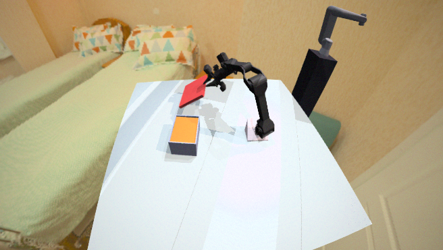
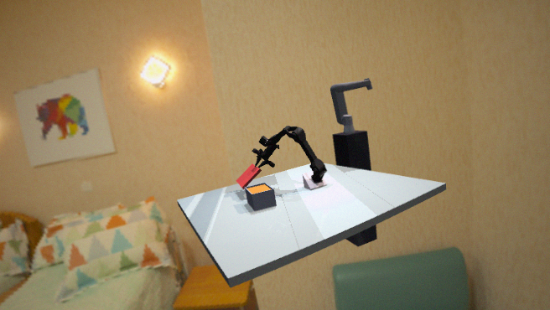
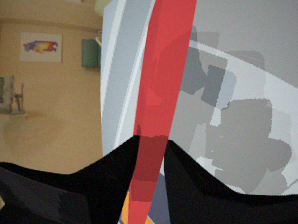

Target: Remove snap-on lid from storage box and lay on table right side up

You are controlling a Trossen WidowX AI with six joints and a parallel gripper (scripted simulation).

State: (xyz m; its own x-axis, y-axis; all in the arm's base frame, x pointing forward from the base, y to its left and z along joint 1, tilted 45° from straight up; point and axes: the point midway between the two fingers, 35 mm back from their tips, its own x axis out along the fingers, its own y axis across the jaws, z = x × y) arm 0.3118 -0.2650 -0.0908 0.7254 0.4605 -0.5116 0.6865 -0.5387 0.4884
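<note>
My gripper tip is 7 cm short of the red lid and 4 cm above it. Also, from my gripper tip: storage box (9 cm ahead, 30 cm to the left, 12 cm below).
</note>
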